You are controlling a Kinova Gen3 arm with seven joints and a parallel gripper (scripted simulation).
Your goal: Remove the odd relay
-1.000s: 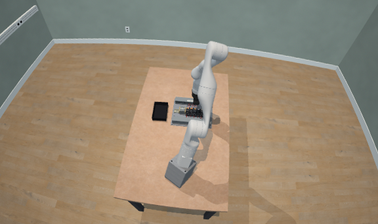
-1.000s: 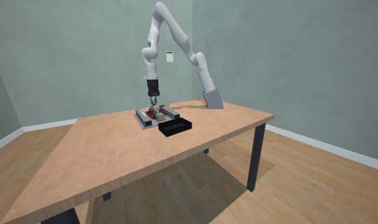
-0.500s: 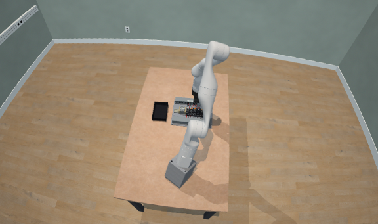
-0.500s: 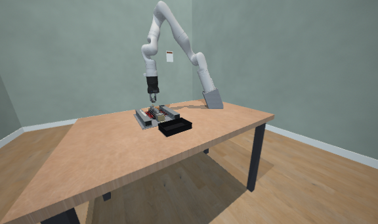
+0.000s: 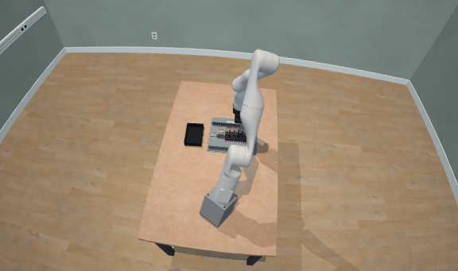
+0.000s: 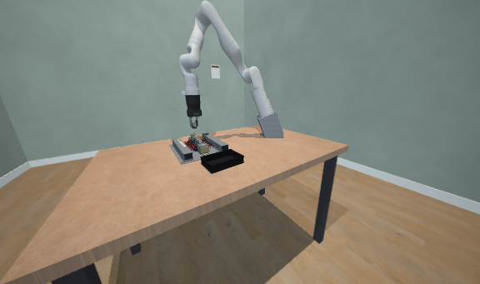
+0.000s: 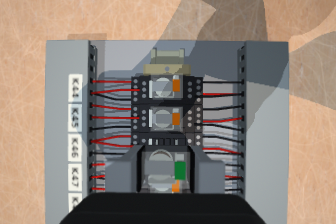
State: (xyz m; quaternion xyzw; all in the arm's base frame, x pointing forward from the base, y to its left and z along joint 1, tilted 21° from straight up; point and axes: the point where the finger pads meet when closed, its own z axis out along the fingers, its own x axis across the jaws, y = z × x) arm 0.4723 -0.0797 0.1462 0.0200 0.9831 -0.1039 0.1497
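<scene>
My gripper is now 31 cm to the right of the black parts tray and 12 cm above it. From my hand the other things lie so: relay panel 5 cm to the left, 12 cm below.
</scene>
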